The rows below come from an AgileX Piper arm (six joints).
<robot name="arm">
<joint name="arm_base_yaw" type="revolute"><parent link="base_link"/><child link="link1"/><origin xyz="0.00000 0.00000 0.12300" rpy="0.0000 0.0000 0.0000"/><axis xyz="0 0 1"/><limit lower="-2.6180" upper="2.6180"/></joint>
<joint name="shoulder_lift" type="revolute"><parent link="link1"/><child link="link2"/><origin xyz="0.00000 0.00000 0.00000" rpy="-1.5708 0.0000 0.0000"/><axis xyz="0 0 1"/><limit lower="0.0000" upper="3.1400"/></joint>
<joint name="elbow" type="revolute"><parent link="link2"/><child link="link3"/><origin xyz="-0.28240 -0.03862 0.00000" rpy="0.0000 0.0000 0.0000"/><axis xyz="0 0 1"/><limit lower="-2.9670" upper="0.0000"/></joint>
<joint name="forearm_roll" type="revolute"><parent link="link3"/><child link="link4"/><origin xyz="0.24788 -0.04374 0.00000" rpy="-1.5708 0.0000 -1.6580"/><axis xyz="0 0 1"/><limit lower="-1.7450" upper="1.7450"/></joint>
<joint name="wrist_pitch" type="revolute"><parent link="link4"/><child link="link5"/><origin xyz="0.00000 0.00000 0.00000" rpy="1.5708 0.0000 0.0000"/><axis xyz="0 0 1"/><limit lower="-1.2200" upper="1.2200"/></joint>
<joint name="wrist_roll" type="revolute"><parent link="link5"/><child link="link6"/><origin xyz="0.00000 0.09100 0.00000" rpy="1.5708 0.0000 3.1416"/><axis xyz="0 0 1"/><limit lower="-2.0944" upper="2.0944"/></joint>
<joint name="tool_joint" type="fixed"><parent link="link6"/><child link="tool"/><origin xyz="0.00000 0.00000 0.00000" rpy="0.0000 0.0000 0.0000"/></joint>
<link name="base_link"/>
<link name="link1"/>
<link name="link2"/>
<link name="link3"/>
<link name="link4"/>
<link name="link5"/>
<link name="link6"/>
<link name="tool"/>
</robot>
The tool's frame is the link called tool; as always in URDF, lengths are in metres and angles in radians.
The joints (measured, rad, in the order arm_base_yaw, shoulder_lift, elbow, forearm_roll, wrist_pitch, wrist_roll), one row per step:
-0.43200 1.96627 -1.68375 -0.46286 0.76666 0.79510
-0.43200 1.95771 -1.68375 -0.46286 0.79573 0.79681
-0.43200 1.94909 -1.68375 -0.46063 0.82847 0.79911
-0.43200 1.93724 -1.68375 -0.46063 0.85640 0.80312
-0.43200 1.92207 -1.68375 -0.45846 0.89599 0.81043
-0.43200 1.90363 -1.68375 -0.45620 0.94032 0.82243
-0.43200 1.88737 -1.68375 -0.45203 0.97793 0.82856
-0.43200 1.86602 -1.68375 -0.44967 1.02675 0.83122
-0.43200 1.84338 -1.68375 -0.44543 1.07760 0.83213
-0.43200 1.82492 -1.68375 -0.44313 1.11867 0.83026
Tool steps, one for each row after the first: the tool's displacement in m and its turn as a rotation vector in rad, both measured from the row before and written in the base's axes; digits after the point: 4 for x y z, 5 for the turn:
-0.0035 0.0007 0.0025 0.00574 0.01598 -0.01403
-0.0038 0.0009 0.0023 0.00911 0.01777 -0.01651
-0.0039 0.0010 0.0040 0.00500 0.01073 -0.01533
-0.0054 0.0015 0.0049 0.01036 0.01485 -0.02339
-0.0064 0.0019 0.0061 0.01214 0.01326 -0.02920
-0.0055 0.0019 0.0053 0.01098 0.01183 -0.02180
-0.0074 0.0025 0.0070 0.01024 0.01908 -0.02356
-0.0079 0.0029 0.0073 0.01209 0.01960 -0.02303
-0.0066 0.0024 0.0060 0.00848 0.01738 -0.01621

